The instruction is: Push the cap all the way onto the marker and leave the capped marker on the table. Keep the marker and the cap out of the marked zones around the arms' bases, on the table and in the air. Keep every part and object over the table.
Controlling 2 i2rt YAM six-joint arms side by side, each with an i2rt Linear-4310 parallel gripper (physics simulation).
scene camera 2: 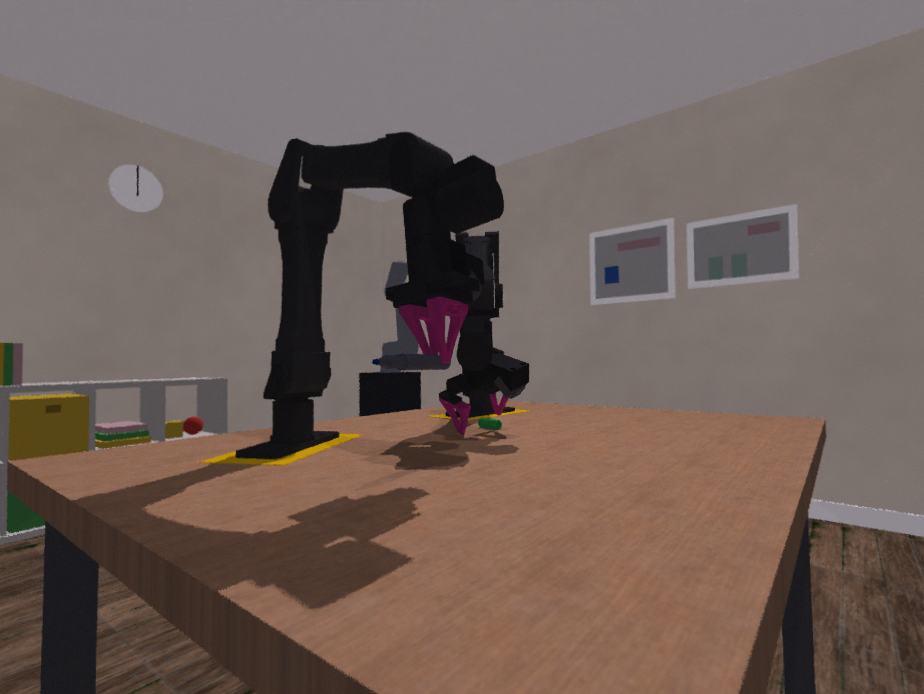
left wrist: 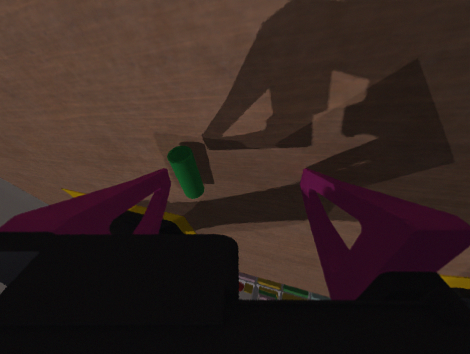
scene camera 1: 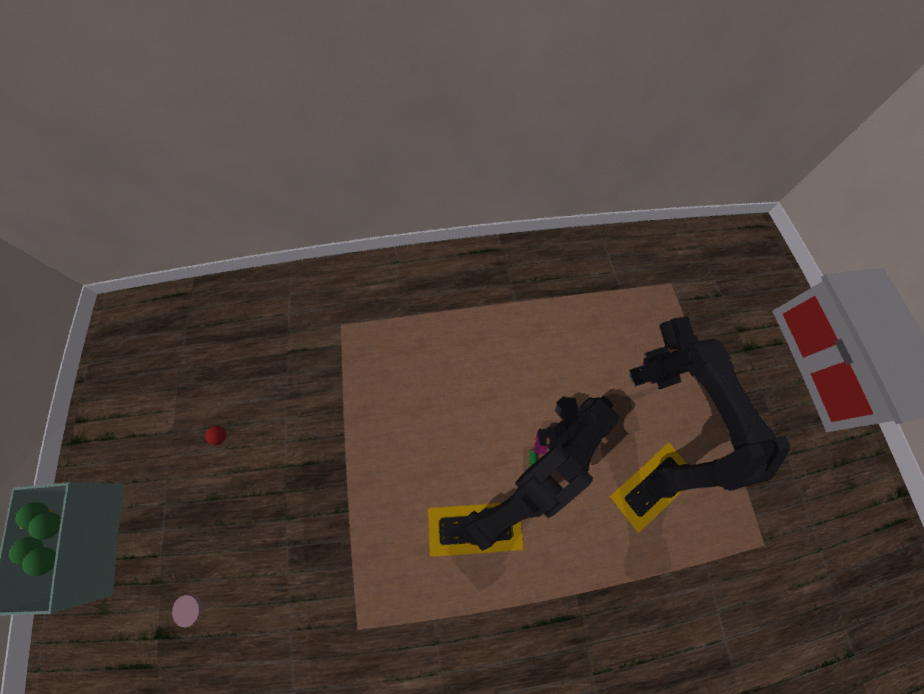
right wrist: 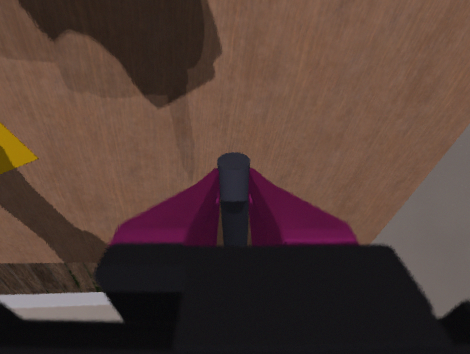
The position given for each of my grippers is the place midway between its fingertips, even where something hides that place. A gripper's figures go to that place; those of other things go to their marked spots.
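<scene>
Right gripper, mine (scene camera 2: 439, 364): 0.58 m from the lens. My left gripper (scene camera 2: 479, 423): 0.93 m from the lens.
</scene>
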